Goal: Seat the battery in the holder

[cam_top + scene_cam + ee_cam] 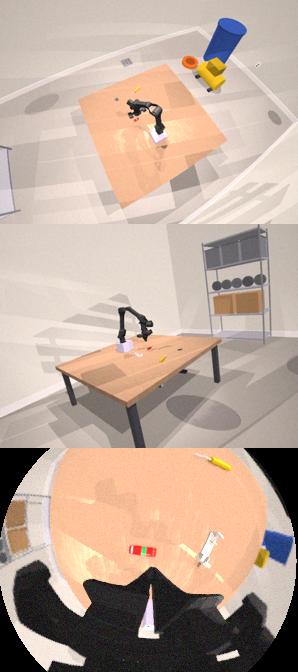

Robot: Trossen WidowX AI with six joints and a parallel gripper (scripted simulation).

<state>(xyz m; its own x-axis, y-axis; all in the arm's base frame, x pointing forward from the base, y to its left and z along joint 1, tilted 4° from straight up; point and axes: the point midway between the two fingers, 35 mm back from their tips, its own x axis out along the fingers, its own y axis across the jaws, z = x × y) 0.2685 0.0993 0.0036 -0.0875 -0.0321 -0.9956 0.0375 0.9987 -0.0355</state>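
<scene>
My gripper tip is now 2 cm to the right of the battery and 8 cm above it. The rest, counted from my gripper tip: small dark square (36 cm ahead, 9 cm to the left, 9 cm below); yellow screwdriver (35 cm ahead, 15 cm to the right, 8 cm below).
</scene>
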